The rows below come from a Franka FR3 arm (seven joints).
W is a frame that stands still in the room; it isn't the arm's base.
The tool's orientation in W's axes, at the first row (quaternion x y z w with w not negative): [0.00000, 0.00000, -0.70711, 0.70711]
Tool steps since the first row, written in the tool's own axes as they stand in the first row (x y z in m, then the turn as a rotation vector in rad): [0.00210, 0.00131, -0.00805, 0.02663, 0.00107, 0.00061]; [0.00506, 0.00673, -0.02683, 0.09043, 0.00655, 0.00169]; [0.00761, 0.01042, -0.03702, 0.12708, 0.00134, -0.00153]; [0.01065, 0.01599, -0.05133, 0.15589, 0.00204, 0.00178]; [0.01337, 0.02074, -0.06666, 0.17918, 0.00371, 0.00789]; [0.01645, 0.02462, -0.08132, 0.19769, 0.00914, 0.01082]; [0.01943, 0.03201, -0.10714, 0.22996, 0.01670, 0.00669]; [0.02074, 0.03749, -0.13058, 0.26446, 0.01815, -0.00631]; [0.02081, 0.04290, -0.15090, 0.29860, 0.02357, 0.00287]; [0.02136, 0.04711, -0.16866, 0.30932, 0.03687, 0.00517]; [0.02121, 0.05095, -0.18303, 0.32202, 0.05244, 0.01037]
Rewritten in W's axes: [0.00131, -0.00210, -0.00805, 0.00107, -0.02663, 0.00061]; [0.00673, -0.00506, -0.02683, 0.00655, -0.09043, 0.00169]; [0.01042, -0.00761, -0.03702, 0.00134, -0.12708, -0.00153]; [0.01599, -0.01065, -0.05133, 0.00204, -0.15589, 0.00178]; [0.02074, -0.01337, -0.06666, 0.00371, -0.17918, 0.00789]; [0.02462, -0.01645, -0.08132, 0.00914, -0.19769, 0.01082]; [0.03201, -0.01943, -0.10714, 0.01670, -0.22996, 0.00669]; [0.03749, -0.02074, -0.13058, 0.01815, -0.26446, -0.00631]; [0.04290, -0.02081, -0.15090, 0.02357, -0.29860, 0.00287]; [0.04711, -0.02136, -0.16866, 0.03687, -0.30932, 0.00517]; [0.05095, -0.02121, -0.18303, 0.05244, -0.32202, 0.01037]
